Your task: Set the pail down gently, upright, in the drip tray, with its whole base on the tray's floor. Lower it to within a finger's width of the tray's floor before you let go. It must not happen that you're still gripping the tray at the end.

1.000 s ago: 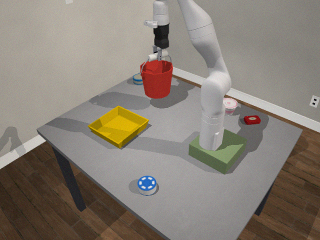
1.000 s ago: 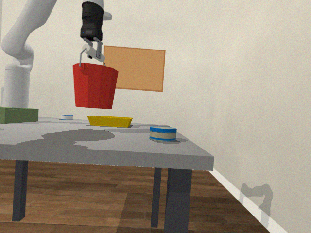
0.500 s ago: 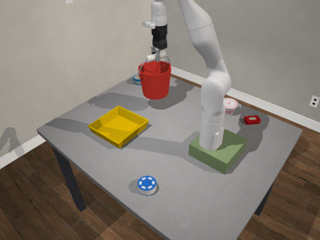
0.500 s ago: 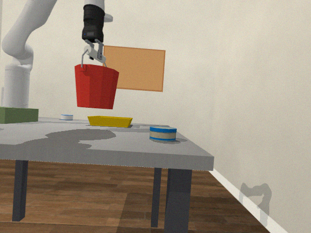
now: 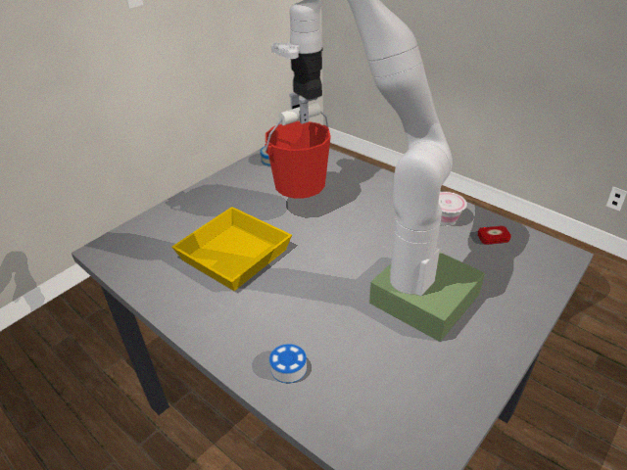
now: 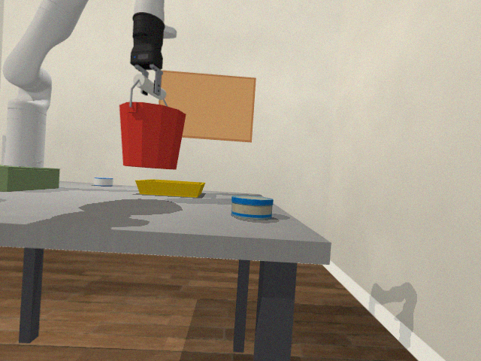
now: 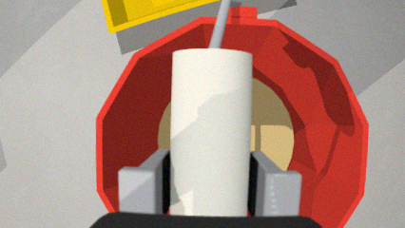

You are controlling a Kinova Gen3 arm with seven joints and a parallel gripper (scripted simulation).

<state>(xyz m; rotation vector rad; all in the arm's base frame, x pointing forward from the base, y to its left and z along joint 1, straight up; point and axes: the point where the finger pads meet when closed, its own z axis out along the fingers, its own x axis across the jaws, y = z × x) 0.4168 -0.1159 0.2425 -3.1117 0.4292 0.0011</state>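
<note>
Right now the red pail is 10 mm ahead of my hand and 90 mm below it. From my hand the other things lie so: blue-and-white tin: 280 mm ahead, 170 mm to the right, 290 mm below; then yellow drip tray: 20 mm ahead, 250 mm to the left, 300 mm below; then pail handle: 10 mm ahead, 30 mm below.
</note>
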